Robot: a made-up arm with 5 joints.
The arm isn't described. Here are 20 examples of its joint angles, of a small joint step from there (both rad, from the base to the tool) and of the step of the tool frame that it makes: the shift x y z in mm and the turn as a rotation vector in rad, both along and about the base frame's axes.
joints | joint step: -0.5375 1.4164 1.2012 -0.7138 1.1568 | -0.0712 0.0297 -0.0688 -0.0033 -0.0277
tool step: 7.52 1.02 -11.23 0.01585 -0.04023 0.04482
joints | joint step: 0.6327 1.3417 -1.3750 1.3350 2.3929 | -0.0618 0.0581 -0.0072 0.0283 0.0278
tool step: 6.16 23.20 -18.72 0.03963 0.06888 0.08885
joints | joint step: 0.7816 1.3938 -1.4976 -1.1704 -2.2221 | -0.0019 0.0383 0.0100 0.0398 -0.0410
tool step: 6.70 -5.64 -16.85 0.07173 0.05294 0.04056
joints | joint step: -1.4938 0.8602 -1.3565 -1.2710 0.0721 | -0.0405 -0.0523 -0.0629 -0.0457 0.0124
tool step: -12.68 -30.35 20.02 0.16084 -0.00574 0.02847
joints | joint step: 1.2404 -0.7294 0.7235 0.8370 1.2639 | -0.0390 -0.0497 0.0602 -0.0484 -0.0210
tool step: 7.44 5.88 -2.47 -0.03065 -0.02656 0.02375
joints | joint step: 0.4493 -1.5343 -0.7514 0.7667 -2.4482 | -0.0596 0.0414 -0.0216 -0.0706 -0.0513
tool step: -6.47 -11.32 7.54 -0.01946 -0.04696 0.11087
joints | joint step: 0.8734 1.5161 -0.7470 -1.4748 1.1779 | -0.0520 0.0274 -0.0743 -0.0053 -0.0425
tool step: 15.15 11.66 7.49 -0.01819 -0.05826 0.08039
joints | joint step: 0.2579 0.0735 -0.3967 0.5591 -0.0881 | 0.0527 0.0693 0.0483 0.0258 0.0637
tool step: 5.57 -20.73 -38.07 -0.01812 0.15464 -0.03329
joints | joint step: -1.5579 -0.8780 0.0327 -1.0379 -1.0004 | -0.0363 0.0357 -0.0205 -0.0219 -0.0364
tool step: -1.95 4.74 0.39 0.00676 -0.01127 0.07090
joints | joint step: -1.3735 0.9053 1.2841 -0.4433 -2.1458 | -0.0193 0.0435 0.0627 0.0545 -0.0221
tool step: -5.57 -29.44 11.38 -0.15891 0.02448 -0.00215
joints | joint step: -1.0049 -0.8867 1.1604 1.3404 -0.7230 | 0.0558 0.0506 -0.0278 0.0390 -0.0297
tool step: 5.71 -5.53 -0.34 -0.05246 0.03276 -0.08541
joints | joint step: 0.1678 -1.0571 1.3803 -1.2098 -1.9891 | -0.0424 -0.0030 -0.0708 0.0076 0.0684
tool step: -1.12 8.22 17.62 -0.05068 -0.05940 -0.01204
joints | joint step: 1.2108 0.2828 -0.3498 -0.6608 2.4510 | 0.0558 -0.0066 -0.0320 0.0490 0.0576
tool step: -18.82 -6.18 7.14 -0.00426 0.04425 -0.09388
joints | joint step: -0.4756 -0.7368 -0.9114 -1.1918 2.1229 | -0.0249 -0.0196 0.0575 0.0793 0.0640
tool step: 9.58 1.14 10.19 -0.00201 0.13158 0.00229
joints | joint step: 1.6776 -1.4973 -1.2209 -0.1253 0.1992 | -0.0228 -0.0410 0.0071 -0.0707 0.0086
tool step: -7.64 7.34 -20.75 -0.10492 0.00166 0.02069
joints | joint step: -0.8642 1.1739 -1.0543 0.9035 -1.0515 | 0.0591 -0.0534 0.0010 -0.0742 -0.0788
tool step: 24.22 -8.25 23.62 0.12420 -0.05146 -0.12360
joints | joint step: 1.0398 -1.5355 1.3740 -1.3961 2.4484 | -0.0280 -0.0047 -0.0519 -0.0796 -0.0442
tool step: -6.06 15.21 9.52 -0.11772 -0.06853 0.07212
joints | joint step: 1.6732 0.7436 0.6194 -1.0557 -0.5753 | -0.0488 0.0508 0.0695 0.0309 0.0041
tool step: 14.47 24.87 -23.13 0.15105 -0.00799 0.05024
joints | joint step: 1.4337 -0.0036 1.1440 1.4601 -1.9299 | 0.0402 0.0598 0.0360 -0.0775 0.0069
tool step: -3.48 10.21 -8.06 0.01887 -0.00377 -0.03670
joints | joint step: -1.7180 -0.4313 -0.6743 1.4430 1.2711 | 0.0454 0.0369 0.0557 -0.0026 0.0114
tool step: 6.17 18.74 -15.59 -0.08799 -0.02168 -0.04111
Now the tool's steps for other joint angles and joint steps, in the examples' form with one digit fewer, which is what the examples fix.
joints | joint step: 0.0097 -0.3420 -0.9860 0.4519 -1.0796 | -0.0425 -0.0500 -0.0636 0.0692 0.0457
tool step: -31.9 4.0 5.2 -0.0280 -0.0447 0.0067
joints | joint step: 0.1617 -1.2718 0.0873 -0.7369 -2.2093 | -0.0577 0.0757 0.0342 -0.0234 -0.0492
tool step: 31.6 -5.7 1.8 -0.0033 0.0877 0.1046
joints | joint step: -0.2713 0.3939 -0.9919 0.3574 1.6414 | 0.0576 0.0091 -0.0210 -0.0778 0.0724
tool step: 2.6 -20.1 9.5 -0.0459 -0.1037 -0.0779
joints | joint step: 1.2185 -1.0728 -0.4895 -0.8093 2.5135 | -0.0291 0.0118 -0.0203 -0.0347 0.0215
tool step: -5.2 2.2 -2.1 -0.0347 -0.0302 0.0145
